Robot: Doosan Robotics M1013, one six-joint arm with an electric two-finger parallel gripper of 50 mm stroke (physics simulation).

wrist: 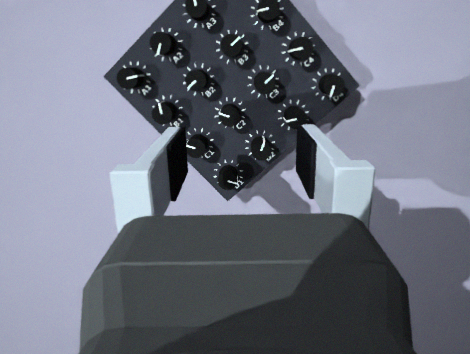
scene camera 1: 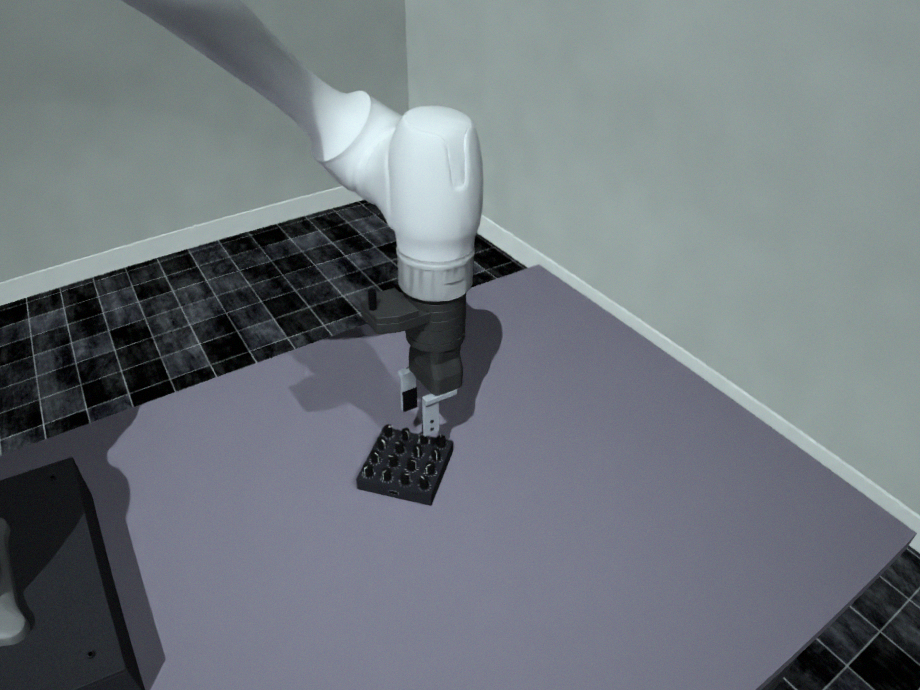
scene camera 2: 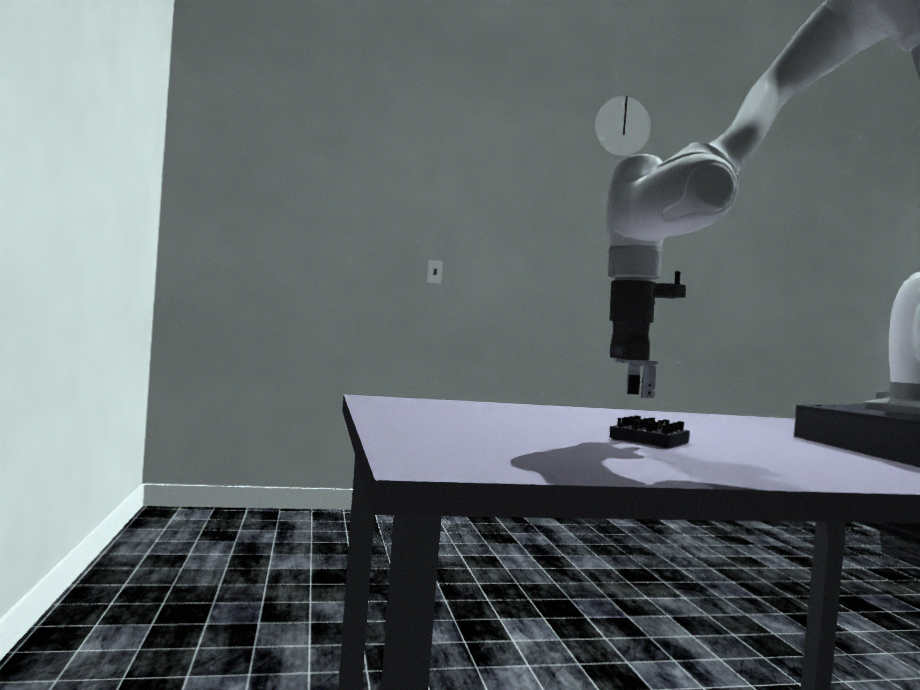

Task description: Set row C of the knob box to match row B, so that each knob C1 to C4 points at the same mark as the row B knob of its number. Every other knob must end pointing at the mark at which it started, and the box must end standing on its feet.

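Frame: origin at the arm's base, x right, y ahead, z up, level; millimetres.
Where they show: gripper, fingertip midpoint: (wrist: 241, 149) (scene camera 1: 419, 420) (scene camera 2: 640, 396).
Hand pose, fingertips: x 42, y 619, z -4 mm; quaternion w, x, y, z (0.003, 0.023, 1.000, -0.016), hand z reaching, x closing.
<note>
After its pixels a point has its place.
The black knob box (scene camera 1: 375, 487) {y 533, x 60, z -70 mm} (scene camera 2: 648, 438) {y 621, x -1, z -72 mm} (wrist: 164, 81) {y 589, x 86, z -62 mm} stands flat on the table, turned cornerwise in the wrist view. There, knob B1 (wrist: 165, 113) {y 606, x 84, z -46 mm} points up, slightly left, while C1 (wrist: 198, 146) {y 626, x 67, z -46 mm} points left. B2 (wrist: 196, 81) {y 590, x 65, z -46 mm} points down-left, while C2 (wrist: 230, 115) {y 609, x 48, z -46 mm} points left, slightly up. B3 (wrist: 232, 45) {y 572, x 44, z -46 mm} and C3 (wrist: 264, 82) {y 593, x 28, z -46 mm} both point up-right. B4 (wrist: 269, 10) {y 556, x 24, z -46 mm} and C4 (wrist: 300, 49) {y 577, x 8, z -46 mm} both point left, slightly down. My gripper (scene camera 1: 419, 421) {y 619, x 42, z -4 mm} (scene camera 2: 640, 395) {y 619, x 42, z -4 mm} (wrist: 241, 149) {y 619, x 42, z -4 mm} is open and empty above the box's D1 end. A4 does not show in the wrist view.
The box stands on the purple-grey table (scene camera 1: 594, 519) {y 747, x 267, z -84 mm} (scene camera 2: 460, 438) {y 952, x 5, z -84 mm}. The dark robot base block (scene camera 1: 63, 571) {y 139, x 21, z -9 mm} (scene camera 2: 847, 434) {y 178, x 29, z -55 mm} is at the left in scene view 1 and at the right in scene view 2. Knob D1 (wrist: 229, 177) {y 645, x 51, z -46 mm} is at the box's near corner in the wrist view.
</note>
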